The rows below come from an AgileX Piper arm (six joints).
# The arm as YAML. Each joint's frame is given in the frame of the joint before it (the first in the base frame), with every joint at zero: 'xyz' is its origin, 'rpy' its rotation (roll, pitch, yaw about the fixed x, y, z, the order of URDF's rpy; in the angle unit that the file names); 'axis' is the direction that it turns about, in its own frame. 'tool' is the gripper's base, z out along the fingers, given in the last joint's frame.
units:
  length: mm
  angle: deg
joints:
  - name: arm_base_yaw
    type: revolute
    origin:
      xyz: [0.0, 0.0, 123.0]
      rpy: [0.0, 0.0, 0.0]
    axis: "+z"
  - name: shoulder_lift
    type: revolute
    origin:
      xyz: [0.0, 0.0, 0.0]
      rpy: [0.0, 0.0, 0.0]
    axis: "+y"
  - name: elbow
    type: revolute
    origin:
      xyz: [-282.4, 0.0, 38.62]
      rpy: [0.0, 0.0, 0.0]
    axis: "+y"
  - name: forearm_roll
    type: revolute
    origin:
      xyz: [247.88, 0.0, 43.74]
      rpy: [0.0, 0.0, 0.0]
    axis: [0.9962, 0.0, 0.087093]
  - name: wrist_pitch
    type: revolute
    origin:
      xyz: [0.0, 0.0, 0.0]
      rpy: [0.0, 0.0, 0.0]
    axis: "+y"
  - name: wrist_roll
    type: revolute
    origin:
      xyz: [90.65, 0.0, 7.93]
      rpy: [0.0, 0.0, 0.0]
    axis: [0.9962, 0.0, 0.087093]
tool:
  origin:
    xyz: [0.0, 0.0, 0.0]
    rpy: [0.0, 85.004, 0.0]
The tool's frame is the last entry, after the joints.
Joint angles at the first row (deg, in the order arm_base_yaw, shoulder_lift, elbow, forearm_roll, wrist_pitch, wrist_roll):
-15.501 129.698 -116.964 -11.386 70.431 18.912
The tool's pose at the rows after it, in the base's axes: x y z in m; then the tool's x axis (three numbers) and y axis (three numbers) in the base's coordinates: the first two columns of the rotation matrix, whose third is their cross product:
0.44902 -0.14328 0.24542 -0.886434 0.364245 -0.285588 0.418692 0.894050 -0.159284
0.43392 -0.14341 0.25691 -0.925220 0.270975 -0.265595 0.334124 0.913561 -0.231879
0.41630 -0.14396 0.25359 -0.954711 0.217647 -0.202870 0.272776 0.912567 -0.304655
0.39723 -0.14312 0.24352 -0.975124 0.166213 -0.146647 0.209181 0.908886 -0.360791
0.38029 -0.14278 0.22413 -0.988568 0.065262 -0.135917 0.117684 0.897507 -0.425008
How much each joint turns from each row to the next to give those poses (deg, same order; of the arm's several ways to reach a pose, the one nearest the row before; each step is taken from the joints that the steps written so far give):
0.000 -4.145 1.164 -0.790 -0.144 -8.064
-0.001 -3.760 4.156 -2.858 -0.001 -4.854
0.001 -3.100 6.126 -3.668 0.001 -2.211
0.000 -3.315 7.971 -3.394 -2.197 -1.321
0.000 -3.193 10.181 -5.019 -7.996 -0.799

